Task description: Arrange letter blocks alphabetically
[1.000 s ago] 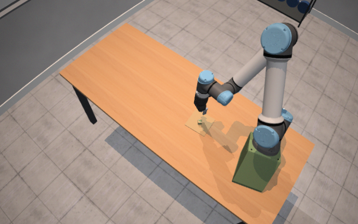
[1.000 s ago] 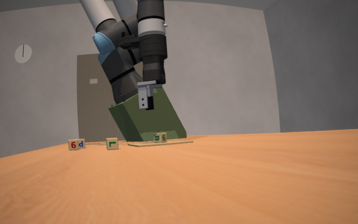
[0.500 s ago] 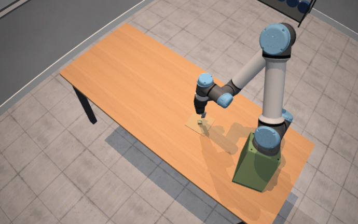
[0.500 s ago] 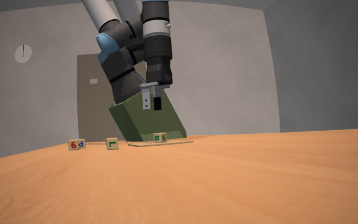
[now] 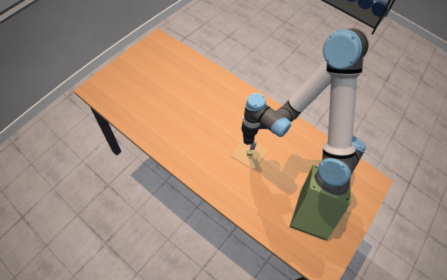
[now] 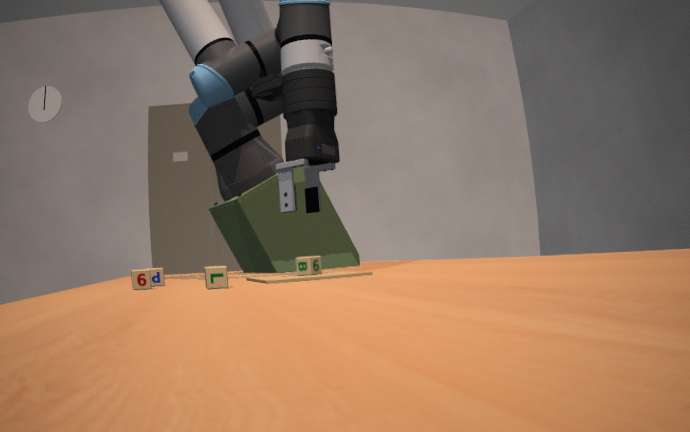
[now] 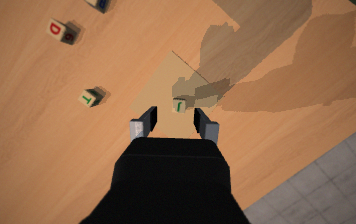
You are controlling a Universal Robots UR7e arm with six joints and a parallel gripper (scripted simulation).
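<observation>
Right now the thin tan mat is 110 mm below my hand. The rest, counted from my hand: red D block: 70 mm ahead, 220 mm to the right, 100 mm below; then blue-marked block: 10 mm behind, 220 mm to the right, 100 mm below.
</observation>
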